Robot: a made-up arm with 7 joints. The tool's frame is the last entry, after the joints. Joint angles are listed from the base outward. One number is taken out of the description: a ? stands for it. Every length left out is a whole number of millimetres.
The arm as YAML. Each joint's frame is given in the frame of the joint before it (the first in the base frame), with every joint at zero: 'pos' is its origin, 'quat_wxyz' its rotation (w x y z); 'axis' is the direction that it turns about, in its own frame. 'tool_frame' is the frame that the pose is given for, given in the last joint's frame.
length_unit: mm
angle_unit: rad
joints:
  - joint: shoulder
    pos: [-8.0, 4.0, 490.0]
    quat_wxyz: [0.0, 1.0, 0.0, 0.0]
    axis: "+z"
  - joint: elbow
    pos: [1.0, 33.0, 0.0]
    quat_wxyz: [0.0, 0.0, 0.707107, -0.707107]
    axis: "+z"
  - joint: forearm
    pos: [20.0, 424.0, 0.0]
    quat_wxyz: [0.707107, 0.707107, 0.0, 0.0]
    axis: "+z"
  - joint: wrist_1
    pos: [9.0, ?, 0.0]
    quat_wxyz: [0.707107, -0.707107, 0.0, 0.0]
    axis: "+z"
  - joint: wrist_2
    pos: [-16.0, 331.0, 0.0]
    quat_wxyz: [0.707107, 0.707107, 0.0, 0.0]
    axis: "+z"
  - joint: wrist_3
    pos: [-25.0, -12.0, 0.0]
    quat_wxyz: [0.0, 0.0, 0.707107, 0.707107]
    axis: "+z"
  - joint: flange
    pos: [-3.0, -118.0, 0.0]
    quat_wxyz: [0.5, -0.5, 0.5, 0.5]
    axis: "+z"
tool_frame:
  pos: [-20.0, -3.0, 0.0]
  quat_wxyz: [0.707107, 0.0, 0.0, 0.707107]
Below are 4 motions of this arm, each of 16 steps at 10 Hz.
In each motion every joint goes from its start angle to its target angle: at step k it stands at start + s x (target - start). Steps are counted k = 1, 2, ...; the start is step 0. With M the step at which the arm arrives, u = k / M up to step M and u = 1 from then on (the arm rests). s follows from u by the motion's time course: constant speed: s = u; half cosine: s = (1 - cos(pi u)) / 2; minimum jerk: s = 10 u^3 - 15 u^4 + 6 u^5.
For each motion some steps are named. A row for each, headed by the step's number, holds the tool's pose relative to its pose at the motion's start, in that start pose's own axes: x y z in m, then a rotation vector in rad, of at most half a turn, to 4 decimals.
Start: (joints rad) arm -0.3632 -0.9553 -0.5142 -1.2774 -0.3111 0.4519 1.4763
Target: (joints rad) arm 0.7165 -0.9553 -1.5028 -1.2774 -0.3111 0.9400 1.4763
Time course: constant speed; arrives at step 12
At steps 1, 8, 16:
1: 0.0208 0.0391 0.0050 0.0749 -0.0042 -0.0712
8: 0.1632 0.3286 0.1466 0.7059 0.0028 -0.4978
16: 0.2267 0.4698 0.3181 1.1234 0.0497 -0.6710

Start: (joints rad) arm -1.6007 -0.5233 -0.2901 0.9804 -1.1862 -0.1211 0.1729
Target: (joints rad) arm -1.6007 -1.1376 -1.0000 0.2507 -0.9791 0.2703 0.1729
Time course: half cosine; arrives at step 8
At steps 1, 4, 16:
1: 0.0018 0.0311 0.0101 0.0584 0.0103 -0.0081
4: 0.0412 0.3529 0.2470 0.7562 0.1107 -0.0663
16: 0.1062 0.4989 0.6471 1.4670 0.1713 -0.0862

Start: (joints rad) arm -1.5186 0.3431 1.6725 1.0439 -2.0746 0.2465 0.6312
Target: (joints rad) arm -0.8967 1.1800 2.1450 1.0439 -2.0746 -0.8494 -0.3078
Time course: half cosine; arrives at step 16
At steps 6, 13, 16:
6: -0.0009 -0.0761 -0.0203 -0.2207 -0.4169 0.1123
13: -0.0160 -0.2007 0.0036 0.0836 -1.1804 0.4407
16: -0.0250 -0.2199 0.0108 0.1944 -1.2347 0.4938

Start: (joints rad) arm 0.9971 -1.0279 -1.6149 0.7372 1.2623 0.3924 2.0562
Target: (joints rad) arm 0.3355 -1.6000 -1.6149 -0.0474 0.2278 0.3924 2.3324
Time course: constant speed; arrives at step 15
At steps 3, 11, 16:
3: -0.1325 -0.0569 0.0973 -0.1459 0.2076 -0.1864
11: -0.3755 -0.1236 0.5248 -0.7303 0.7325 -0.5867
16: -0.3923 -0.1059 0.7939 -1.1144 0.9753 -0.6841

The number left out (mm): 40.0
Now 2 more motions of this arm.
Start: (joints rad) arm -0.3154 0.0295 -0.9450 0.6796 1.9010 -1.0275 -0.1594
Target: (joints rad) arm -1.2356 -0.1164 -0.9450 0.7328 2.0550 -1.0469 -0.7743
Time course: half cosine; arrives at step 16
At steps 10, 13, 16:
10: 0.1834 -0.1265 -0.0351 -0.2121 -0.5471 -0.4111
13: 0.2356 -0.1726 -0.0078 -0.2496 -0.7376 -0.5197
16: 0.2530 -0.1893 0.0070 -0.2600 -0.8103 -0.5568

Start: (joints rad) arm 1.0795 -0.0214 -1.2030 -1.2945 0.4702 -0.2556 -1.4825
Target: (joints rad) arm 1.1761 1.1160 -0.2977 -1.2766 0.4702 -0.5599 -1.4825
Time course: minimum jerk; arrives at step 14
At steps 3, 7, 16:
3: -0.0034 -0.0177 0.0202 0.0208 0.0763 0.0712
7: 0.0184 -0.1447 0.1977 0.0659 0.6102 0.4222
16: 0.1975 -0.2384 0.4845 -0.1063 1.2785 0.6011

